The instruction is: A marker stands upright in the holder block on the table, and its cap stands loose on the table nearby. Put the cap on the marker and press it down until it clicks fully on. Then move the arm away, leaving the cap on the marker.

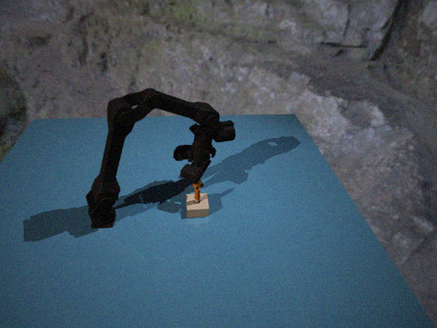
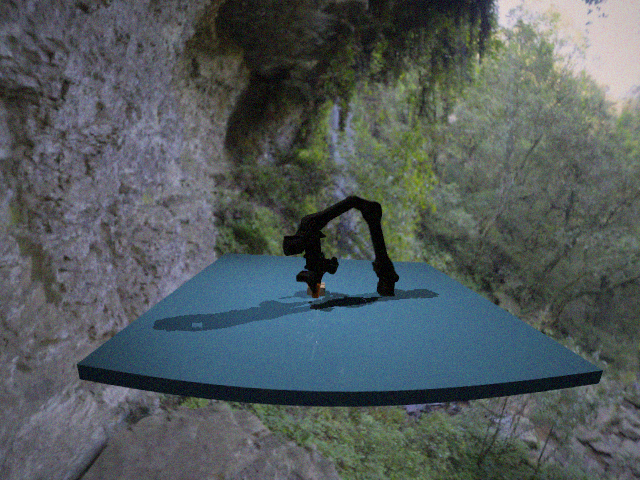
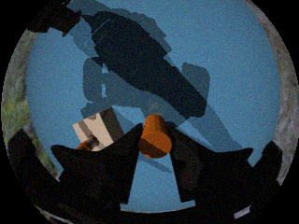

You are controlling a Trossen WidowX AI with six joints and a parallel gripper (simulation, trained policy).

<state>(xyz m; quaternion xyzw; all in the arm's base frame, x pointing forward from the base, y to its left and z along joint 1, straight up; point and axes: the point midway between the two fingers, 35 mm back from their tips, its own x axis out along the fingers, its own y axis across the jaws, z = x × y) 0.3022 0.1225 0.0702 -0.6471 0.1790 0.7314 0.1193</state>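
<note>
My gripper tip is 90 mm to the left of the tan holder block and 20 mm above it. From my gripper tip the other things lie so: orange cap 10 mm above.
</note>
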